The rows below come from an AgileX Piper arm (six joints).
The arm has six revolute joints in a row. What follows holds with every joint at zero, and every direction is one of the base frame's. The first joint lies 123 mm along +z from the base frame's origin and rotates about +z. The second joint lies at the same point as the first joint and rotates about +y. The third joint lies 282.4 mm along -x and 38.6 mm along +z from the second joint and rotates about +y. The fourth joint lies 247.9 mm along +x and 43.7 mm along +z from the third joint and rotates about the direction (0.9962, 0, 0.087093). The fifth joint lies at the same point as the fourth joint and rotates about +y. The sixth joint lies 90.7 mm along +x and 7.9 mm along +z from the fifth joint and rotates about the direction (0.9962, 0, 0.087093). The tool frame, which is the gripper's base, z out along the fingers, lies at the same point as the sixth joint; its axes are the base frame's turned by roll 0, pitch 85 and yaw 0 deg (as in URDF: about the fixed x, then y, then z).
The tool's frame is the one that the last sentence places.
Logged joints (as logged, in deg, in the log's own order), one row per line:
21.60, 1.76, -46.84, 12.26, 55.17, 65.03
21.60, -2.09, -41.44, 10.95, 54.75, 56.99
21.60, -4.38, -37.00, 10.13, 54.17, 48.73
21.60, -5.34, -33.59, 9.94, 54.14, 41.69
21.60, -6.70, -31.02, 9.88, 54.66, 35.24
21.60, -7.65, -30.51, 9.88, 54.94, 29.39
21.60, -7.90, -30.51, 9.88, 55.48, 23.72
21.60, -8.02, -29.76, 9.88, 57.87, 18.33
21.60, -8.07, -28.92, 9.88, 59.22, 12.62
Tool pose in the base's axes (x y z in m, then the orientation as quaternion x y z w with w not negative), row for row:
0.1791, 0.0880, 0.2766, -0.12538, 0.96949, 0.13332, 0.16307
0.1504, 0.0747, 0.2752, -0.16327, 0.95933, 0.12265, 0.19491
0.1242, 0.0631, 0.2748, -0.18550, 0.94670, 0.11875, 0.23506
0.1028, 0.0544, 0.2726, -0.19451, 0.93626, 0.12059, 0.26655
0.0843, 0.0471, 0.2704, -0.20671, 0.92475, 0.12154, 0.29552
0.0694, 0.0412, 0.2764, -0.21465, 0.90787, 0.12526, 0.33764
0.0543, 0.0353, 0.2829, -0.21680, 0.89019, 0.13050, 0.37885
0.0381, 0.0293, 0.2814, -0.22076, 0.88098, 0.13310, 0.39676
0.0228, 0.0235, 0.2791, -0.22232, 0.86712, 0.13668, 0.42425
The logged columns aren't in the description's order. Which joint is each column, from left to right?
Columns, left to right: joint 1, joint 6, joint 3, joint 4, joint 5, joint 2.
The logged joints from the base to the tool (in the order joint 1, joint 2, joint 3, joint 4, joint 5, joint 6), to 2 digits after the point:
21.60, 65.03, -46.84, 12.26, 55.17, 1.76
21.60, 56.99, -41.44, 10.95, 54.75, -2.09
21.60, 48.73, -37.00, 10.13, 54.17, -4.38
21.60, 41.69, -33.59, 9.94, 54.14, -5.34
21.60, 35.24, -31.02, 9.88, 54.66, -6.70
21.60, 29.39, -30.51, 9.88, 54.94, -7.65
21.60, 23.72, -30.51, 9.88, 55.48, -7.90
21.60, 18.33, -29.76, 9.88, 57.87, -8.02
21.60, 12.62, -28.92, 9.88, 59.22, -8.07

